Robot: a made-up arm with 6 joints. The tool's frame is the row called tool.
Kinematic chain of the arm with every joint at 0, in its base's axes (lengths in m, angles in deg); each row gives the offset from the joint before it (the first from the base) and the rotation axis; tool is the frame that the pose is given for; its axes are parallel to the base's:
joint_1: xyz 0 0 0.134 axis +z
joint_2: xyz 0 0 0 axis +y
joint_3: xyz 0 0 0.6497 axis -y
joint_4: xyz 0 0 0 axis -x
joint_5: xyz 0.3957 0 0 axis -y
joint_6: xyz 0 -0.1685 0 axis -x
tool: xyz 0 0 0
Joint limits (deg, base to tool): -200..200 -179.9..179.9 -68..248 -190..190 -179.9..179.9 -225..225
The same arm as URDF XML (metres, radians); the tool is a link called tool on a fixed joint. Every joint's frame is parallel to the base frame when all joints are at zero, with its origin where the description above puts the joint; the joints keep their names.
<robot name="arm">
<link name="base_link"/>
<link name="link1"/>
<link name="link2"/>
<link name="link3"/>
<link name="link4"/>
<link name="link5"/>
<link name="link6"/>
<link name="tool"/>
<joint name="joint_1" type="revolute"><parent link="base_link"/><child link="link1"/><origin xyz="0.0000 0.0000 0.1340"/><axis xyz="0 0 1"/><limit lower="-3.4907" upper="3.4907"/></joint>
<joint name="joint_2" type="revolute"><parent link="link1"/><child link="link2"/><origin xyz="0.0000 0.0000 0.0000"/><axis xyz="0 1 0"/><limit lower="-3.1398" upper="3.1398"/></joint>
<joint name="joint_3" type="revolute"><parent link="link2"/><child link="link3"/><origin xyz="0.0000 0.0000 0.6497"/><axis xyz="0 -1 0"/><limit lower="-1.1868" upper="4.3284"/></joint>
<joint name="joint_4" type="revolute"><parent link="link3"/><child link="link4"/><origin xyz="0.0000 0.0000 0.0000"/><axis xyz="-1 0 0"/><limit lower="-3.3161" upper="3.3161"/></joint>
<joint name="joint_5" type="revolute"><parent link="link4"/><child link="link5"/><origin xyz="0.3957 0.0000 0.0000"/><axis xyz="0 -1 0"/><limit lower="-3.1398" upper="3.1398"/></joint>
<joint name="joint_6" type="revolute"><parent link="link5"/><child link="link6"/><origin xyz="0.0000 -0.1685 0.0000"/><axis xyz="-1 0 0"/><limit lower="-3.9270" upper="3.9270"/></joint>
<joint name="tool_joint" type="fixed"><parent link="link6"/><child link="tool"/><origin xyz="0.0000 0.0000 0.0000"/></joint>
</robot>

